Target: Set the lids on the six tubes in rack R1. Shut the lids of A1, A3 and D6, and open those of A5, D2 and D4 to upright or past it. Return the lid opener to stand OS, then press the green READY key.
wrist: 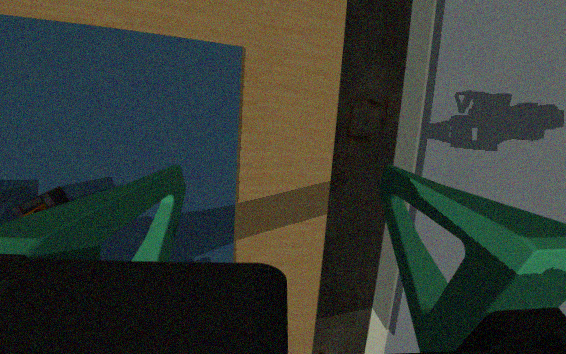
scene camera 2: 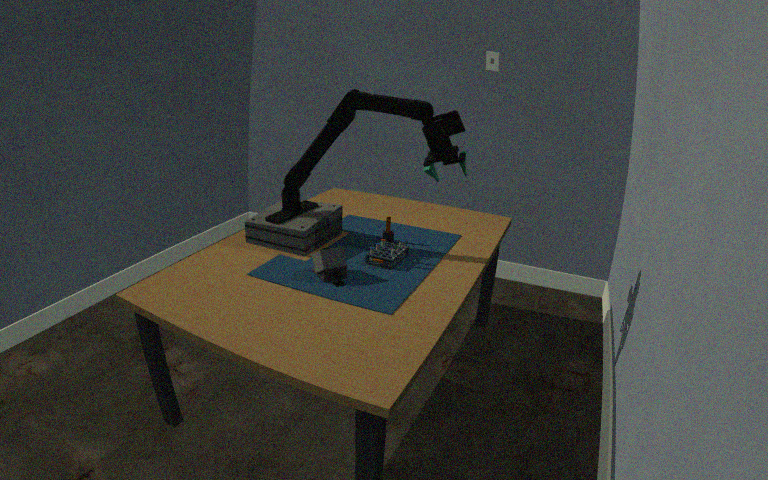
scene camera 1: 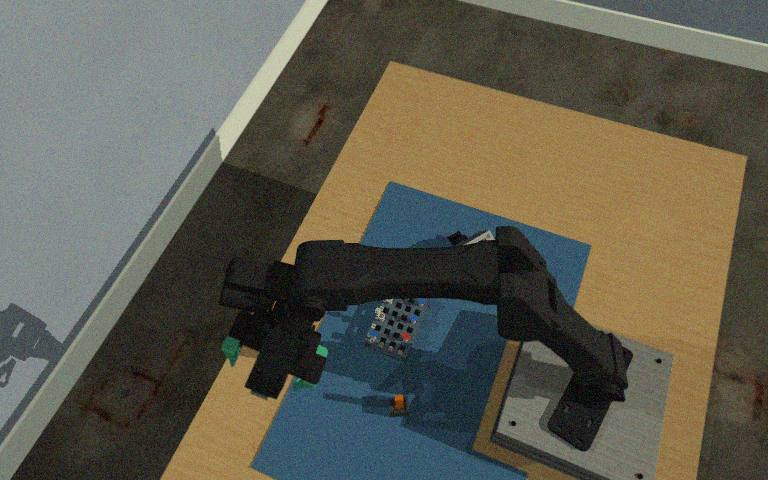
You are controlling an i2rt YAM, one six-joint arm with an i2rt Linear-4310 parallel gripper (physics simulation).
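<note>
My gripper point(scene camera 1: 267, 367) point(scene camera 2: 451, 176) point(wrist: 282, 176) has green fingers spread wide, open and empty, high above the table near its wall-side edge. Rack R1 point(scene camera 1: 386, 349) point(scene camera 2: 390, 263) is a small dark grid on the blue mat, partly hidden by the arm in scene camera 1. Small white, blue and red parts show on it; the lid angles and labels are too small to read. The orange-topped lid opener point(scene camera 1: 399, 402) point(scene camera 2: 388, 222) stands upright in its dark stand OS point(scene camera 2: 387, 236) beside the rack. In the wrist view, the left finger partly hides the stand point(wrist: 55, 194). The green READY key cannot be made out.
A grey tilted box point(scene camera 2: 330, 262) stands on the blue mat point(scene camera 1: 339, 441) point(scene camera 2: 362, 294) point(wrist: 125, 100), mostly hidden behind the arm in scene camera 1. The arm's base sits on a grey block point(scene camera 1: 526, 396) point(scene camera 2: 277, 234). A wall point(scene camera 1: 113, 113) point(wrist: 500, 200) rises beyond the table edge.
</note>
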